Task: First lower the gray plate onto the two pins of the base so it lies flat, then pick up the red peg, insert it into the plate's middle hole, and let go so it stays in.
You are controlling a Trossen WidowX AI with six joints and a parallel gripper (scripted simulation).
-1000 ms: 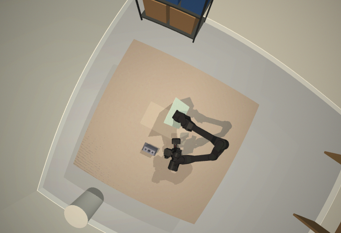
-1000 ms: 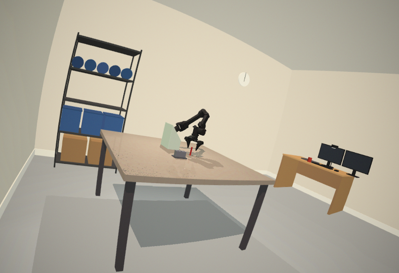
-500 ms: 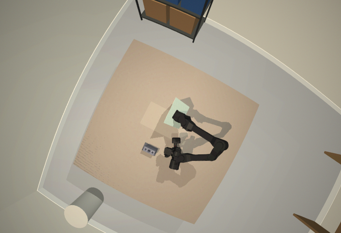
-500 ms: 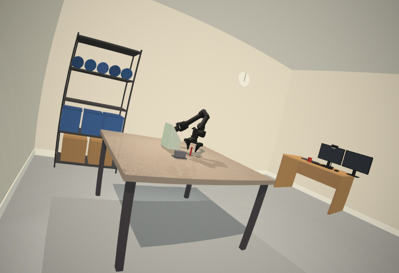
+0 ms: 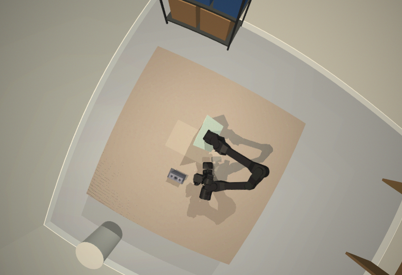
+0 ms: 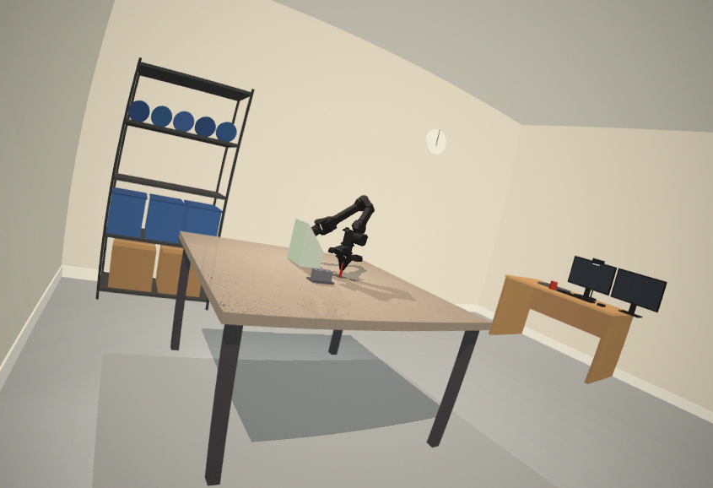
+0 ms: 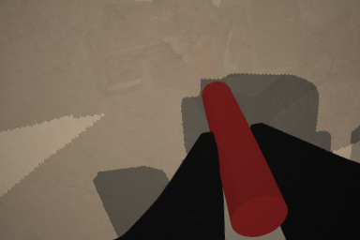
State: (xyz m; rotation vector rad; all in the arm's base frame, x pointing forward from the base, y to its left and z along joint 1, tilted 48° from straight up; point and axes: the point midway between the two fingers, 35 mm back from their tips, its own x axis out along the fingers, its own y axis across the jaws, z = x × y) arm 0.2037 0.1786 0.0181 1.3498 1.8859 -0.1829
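Right now my gripper tip is 140 mm short of the gray plate and 170 mm to the left of it. The rest, counted from my gripper tip: red peg (right at my gripper tip); gray base (140 mm ahead, 170 mm to the right, 30 mm below).
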